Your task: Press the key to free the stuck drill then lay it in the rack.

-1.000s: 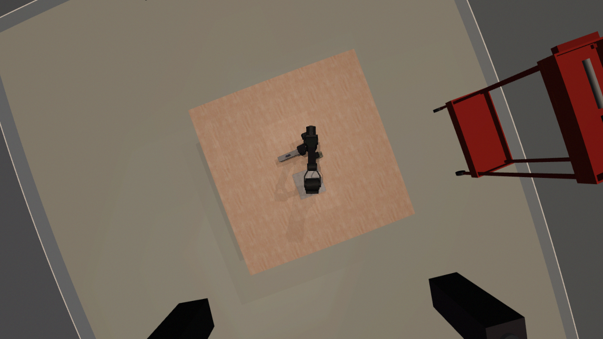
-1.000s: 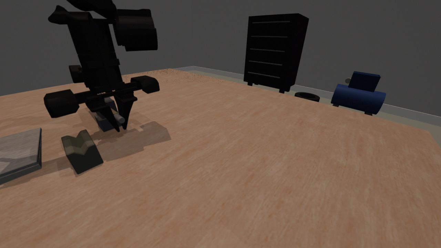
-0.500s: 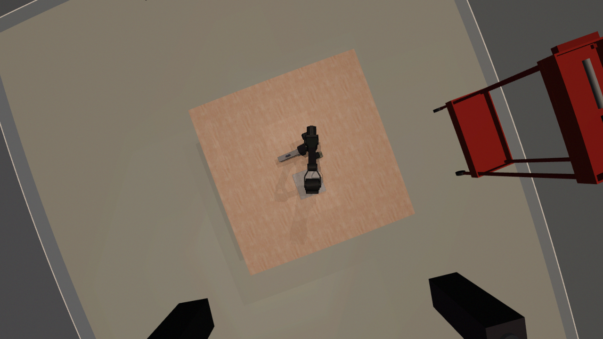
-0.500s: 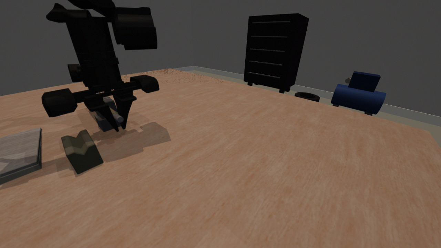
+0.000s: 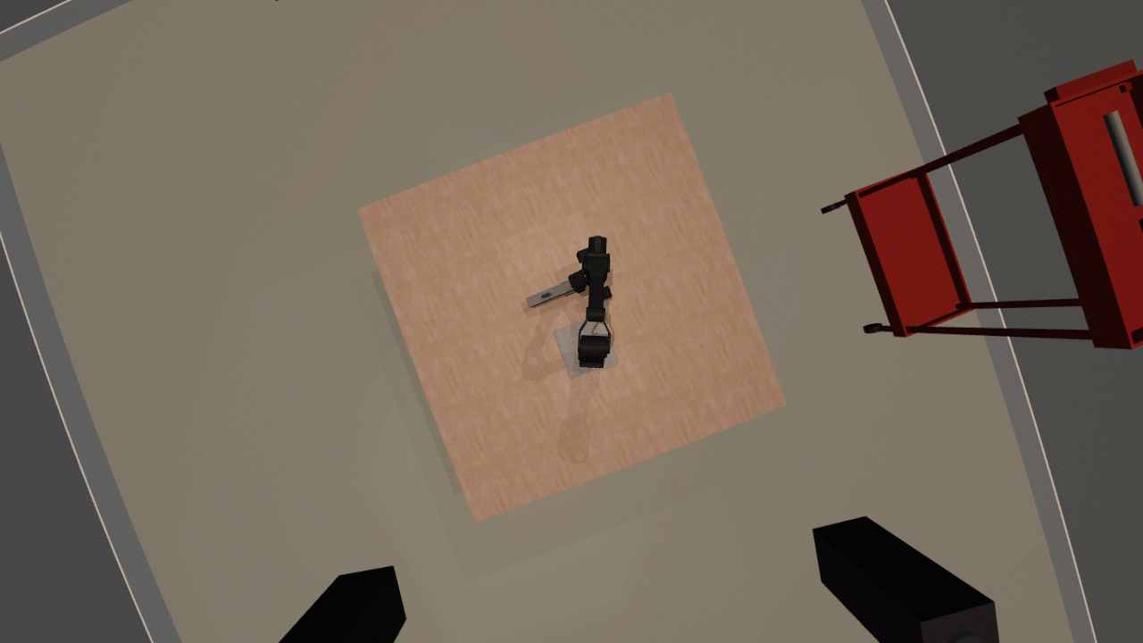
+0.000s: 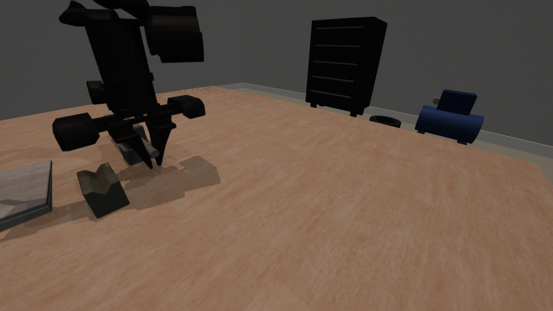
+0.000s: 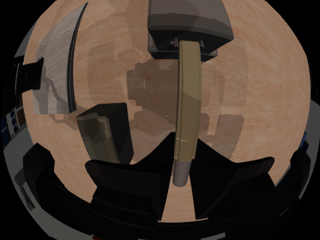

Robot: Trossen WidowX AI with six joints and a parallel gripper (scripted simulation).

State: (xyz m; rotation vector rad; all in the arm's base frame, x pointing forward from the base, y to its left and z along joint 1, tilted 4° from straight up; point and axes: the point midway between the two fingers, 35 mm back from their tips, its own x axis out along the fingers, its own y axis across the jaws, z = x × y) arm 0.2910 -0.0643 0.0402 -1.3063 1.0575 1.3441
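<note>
My gripper tip is now 70 mm past the rack and 20 mm to the left of it. From my gripper tip the other things lie so: dark key (30 mm behind, 180 mm to the left, 30 mm above); dark grey holder block (30 mm behind, 160 mm to the left, 20 mm above); drill (10 mm behind, 40 mm to the left, 30 mm above).
</note>
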